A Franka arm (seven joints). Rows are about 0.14 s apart.
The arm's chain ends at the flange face. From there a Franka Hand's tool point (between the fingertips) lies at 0.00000 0.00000 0.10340 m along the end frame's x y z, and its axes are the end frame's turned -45 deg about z.
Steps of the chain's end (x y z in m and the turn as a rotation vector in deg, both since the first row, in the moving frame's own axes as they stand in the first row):
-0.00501, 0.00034, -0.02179, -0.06, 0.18, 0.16
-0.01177, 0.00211, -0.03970, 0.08, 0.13, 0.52
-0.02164, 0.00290, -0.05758, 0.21, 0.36, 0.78
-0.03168, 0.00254, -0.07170, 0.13, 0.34, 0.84
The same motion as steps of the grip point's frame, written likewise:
-0.00363, -0.00300, -0.02179, -0.17, 0.08, 0.16
-0.00955, -0.00677, -0.03970, -0.04, 0.15, 0.52
-0.01663, -0.01305, -0.05758, -0.11, 0.40, 0.78
-0.02360, -0.02033, -0.07170, -0.15, 0.33, 0.84

